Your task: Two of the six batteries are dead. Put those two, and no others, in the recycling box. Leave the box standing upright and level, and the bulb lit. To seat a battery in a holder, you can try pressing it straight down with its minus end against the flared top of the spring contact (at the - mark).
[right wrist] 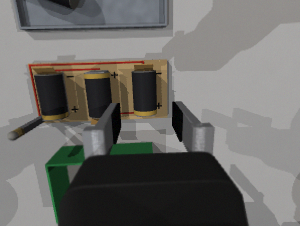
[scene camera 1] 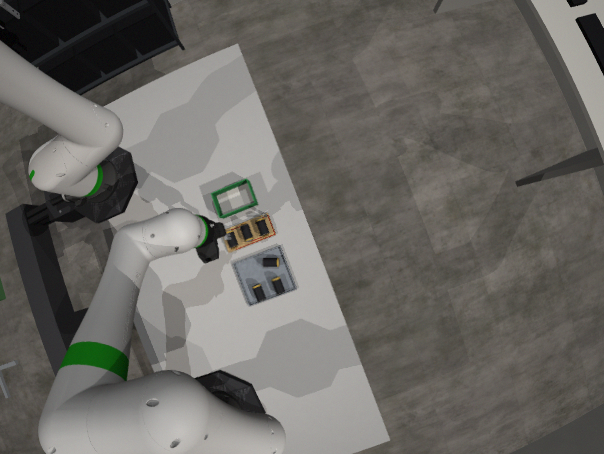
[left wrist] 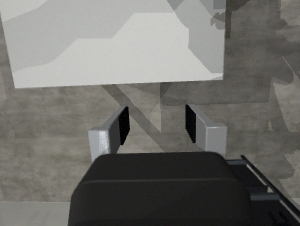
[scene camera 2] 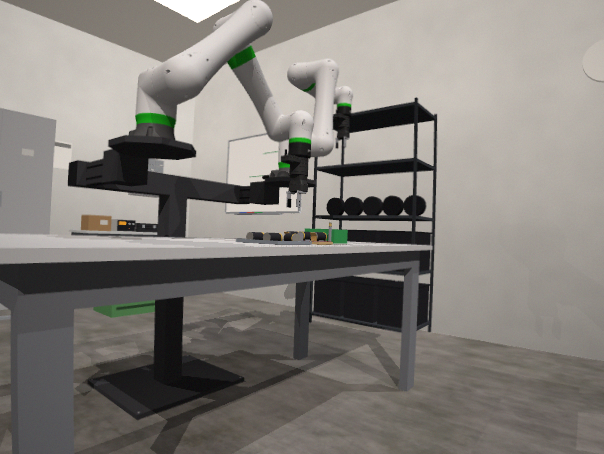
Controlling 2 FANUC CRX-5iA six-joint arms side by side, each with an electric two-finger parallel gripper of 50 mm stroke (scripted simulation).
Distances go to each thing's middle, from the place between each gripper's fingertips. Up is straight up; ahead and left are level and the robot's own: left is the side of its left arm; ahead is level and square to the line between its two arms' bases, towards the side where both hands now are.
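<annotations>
Measured from my right hand, the green recycling box [right wrist: 61, 169] is 14 cm below, 9 cm ahead and 13 cm to the left, while the grey tray [scene camera 1: 250, 272] is 16 cm below, 4 cm ahead and 19 cm to the right. Going by its middle, the tray is nearer to my right hand than to my left hand.
From my left hand I find the green recycling box 58 cm below, 26 cm ahead and 70 cm to the right. The grey tray is 59 cm below that same left hand, 22 cm ahead of it and 102 cm to the right of it. By its middle, the green recycling box is nearer to my right hand than to my left hand.
</annotations>
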